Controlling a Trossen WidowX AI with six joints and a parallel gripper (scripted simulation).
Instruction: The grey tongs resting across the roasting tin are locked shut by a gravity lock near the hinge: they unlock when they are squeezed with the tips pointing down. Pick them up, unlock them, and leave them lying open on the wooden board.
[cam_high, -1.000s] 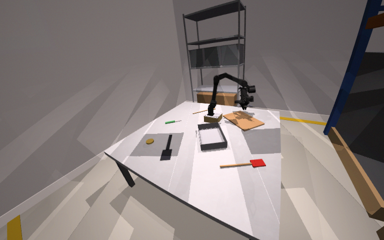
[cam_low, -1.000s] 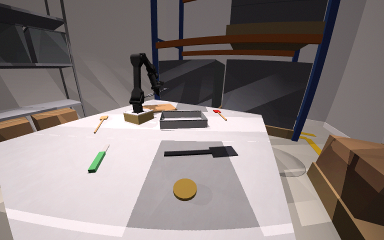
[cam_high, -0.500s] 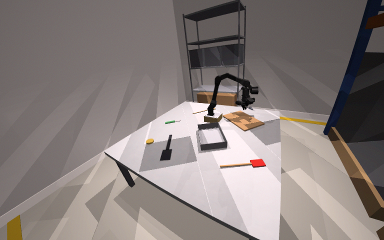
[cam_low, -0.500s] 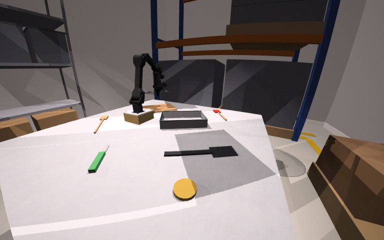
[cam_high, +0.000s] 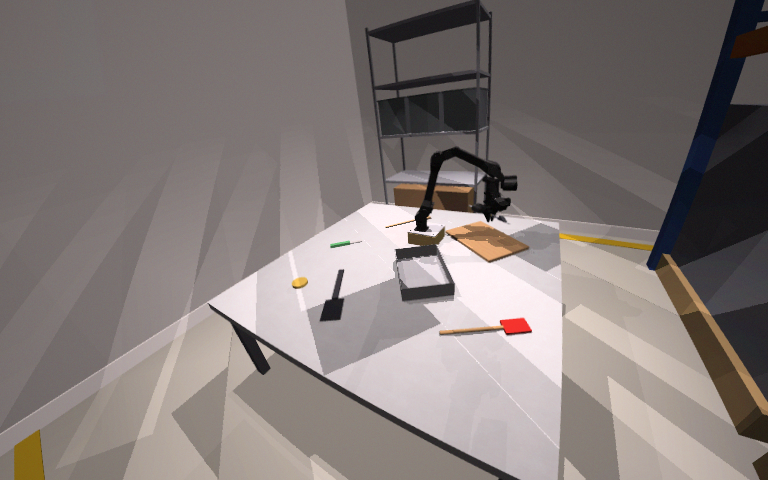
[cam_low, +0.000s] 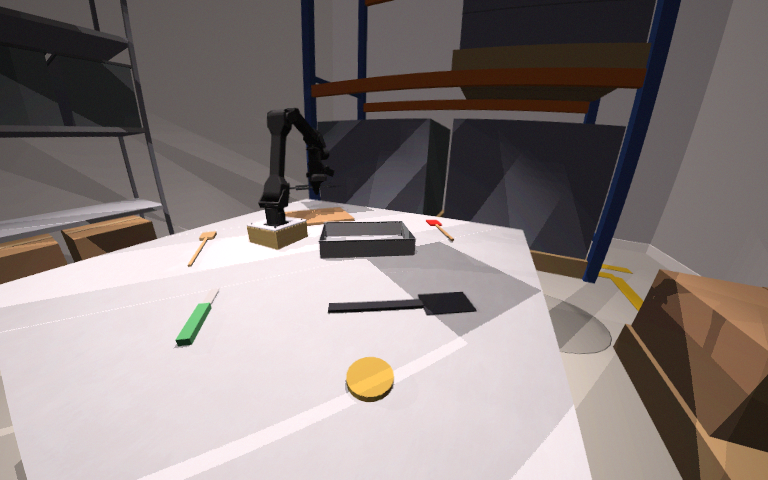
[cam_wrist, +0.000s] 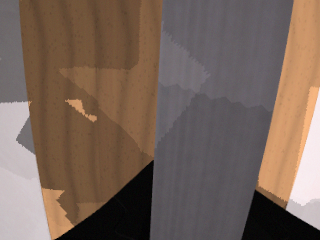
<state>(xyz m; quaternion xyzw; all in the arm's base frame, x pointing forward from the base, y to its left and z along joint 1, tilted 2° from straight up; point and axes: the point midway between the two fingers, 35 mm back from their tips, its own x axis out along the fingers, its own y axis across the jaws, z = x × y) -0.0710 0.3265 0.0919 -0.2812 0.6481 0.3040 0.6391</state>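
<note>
Right now my gripper tip is 11 cm above the wooden board, 2 cm to the left of it and 2 cm past it. Round my gripper tip: red spatula (57 cm ahead, 11 cm to the left, 11 cm below); roasting tin (37 cm ahead, 21 cm to the right, 9 cm below); green-handled tool (70 cm to the right, 24 cm ahead, 11 cm below).
</note>
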